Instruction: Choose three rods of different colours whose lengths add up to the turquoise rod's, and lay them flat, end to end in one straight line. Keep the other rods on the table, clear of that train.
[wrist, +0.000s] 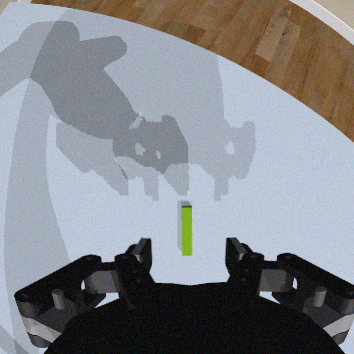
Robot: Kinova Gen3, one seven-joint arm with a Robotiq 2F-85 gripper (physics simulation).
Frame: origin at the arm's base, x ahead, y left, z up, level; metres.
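Seen in the pictures: gripper, between the fingertips: point(188, 250).
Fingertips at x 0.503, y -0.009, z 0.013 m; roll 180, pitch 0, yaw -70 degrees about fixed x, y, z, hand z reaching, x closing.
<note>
A point is followed by its place in that frame.
A short lime green rod point(187, 231) @(x 0.501, y -0.009, z -0.047 m) lies flat on the pale blue table top point(285, 185) @(x 0.578, y -0.094, z -0.057 m), its long side running up and down in the wrist view. My gripper point(188, 250) @(x 0.503, y -0.009, z 0.013 m) is open and empty, with one fingertip to the left of the rod's near end and one to the right, both apart from it. The rod lies between and a little ahead of the fingertips. The turquoise rod and the other rods do not show in this view.
The table's curved edge runs across the top and right of the view, with a brown wooden floor point(200, 35) beyond it. Grey shadows of the arm and gripper fall on the table ahead of the rod and at the left.
</note>
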